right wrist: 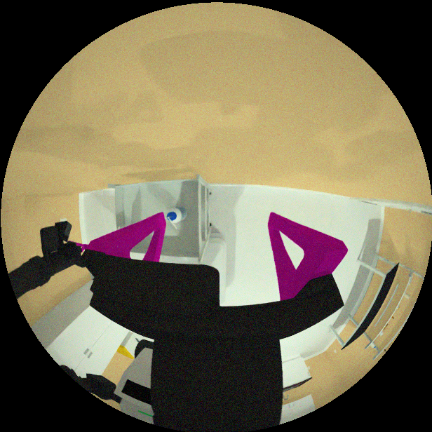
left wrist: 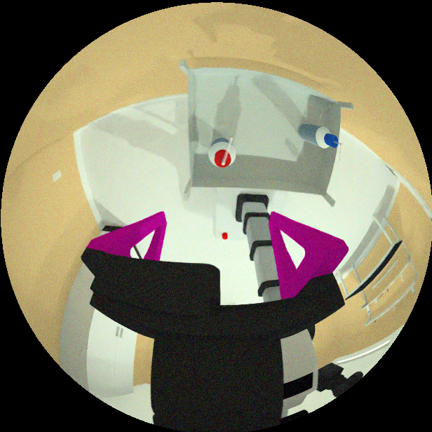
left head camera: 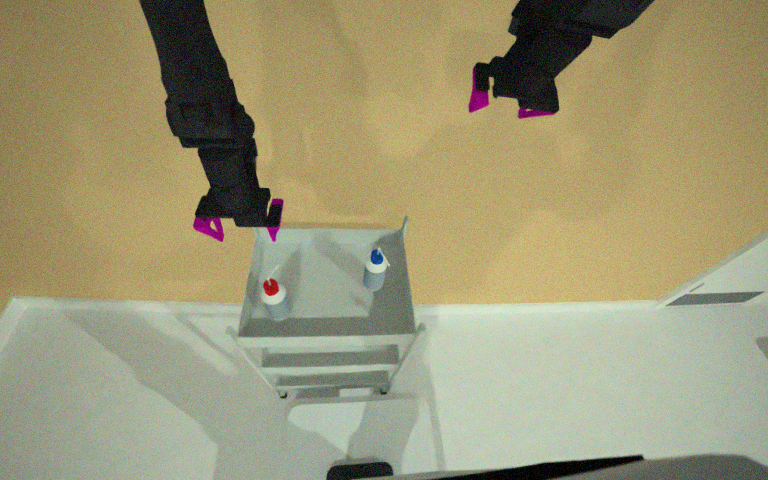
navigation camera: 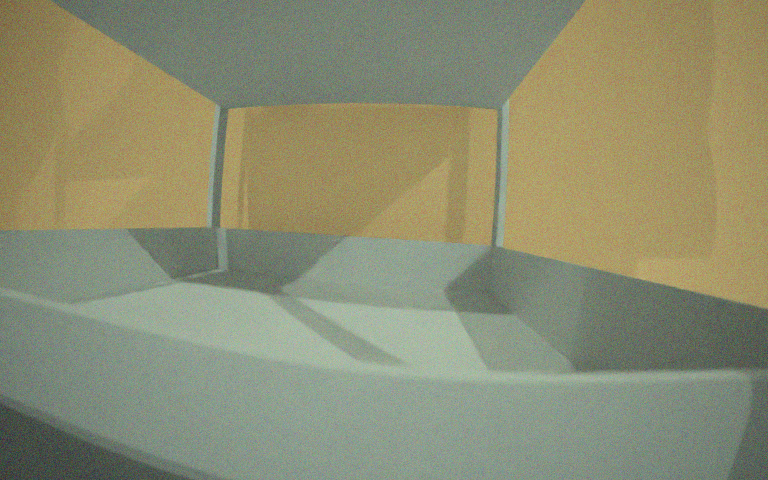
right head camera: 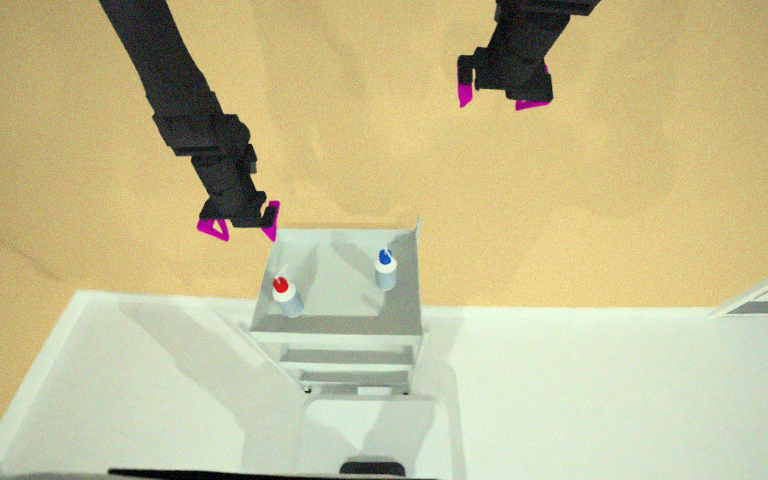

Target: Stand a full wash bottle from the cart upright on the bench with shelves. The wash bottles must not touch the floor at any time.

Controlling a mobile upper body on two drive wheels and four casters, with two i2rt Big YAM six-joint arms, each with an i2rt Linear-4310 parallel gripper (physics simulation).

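Frame: origin at the left arm's base, x ahead, y left, z up, level; millimetres.
Seen in the pictures: left gripper, between the fingertips: (left head camera: 248,239) (right head camera: 251,239); right gripper, between the fingertips: (left head camera: 494,112) (right head camera: 488,105).
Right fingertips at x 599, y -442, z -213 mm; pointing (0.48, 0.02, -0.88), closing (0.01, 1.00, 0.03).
Offsets run from my right fingertips to a thing's top centre. "spot": to the spot under its first point.
A red-capped wash bottle {dy +432, dx -117, dz -360 mm} (left head camera: 275,300) (right head camera: 287,297) (left wrist: 221,152) and a blue-capped wash bottle {dy +172, dx -51, dz -360 mm} (left head camera: 374,274) (right head camera: 385,274) (left wrist: 315,135) (right wrist: 180,215) stand upright on the top tray of the grey cart {spot: dy +309, dx -227, dz -492 mm} (left head camera: 325,340) (right head camera: 339,337) (left wrist: 260,189). Both have white shoulders and bluish lower bodies. My left gripper (left head camera: 248,240) (right head camera: 250,240) (left wrist: 217,217) is open and empty, near the cart's left side in the head views; the red-capped bottle is beyond its fingertips in the left wrist view. My right gripper (left head camera: 495,113) (right head camera: 490,107) (right wrist: 216,217) is open and empty, away from the cart.
A metal frame with a dark board (left wrist: 375,272) (right wrist: 372,307) stands at the right in both wrist views; I cannot tell whether it is the bench. White cabinets (left wrist: 110,350) (right wrist: 80,345) are at the lower left. The cart's lower tray wall (navigation camera: 396,418) is close to the navigation camera.
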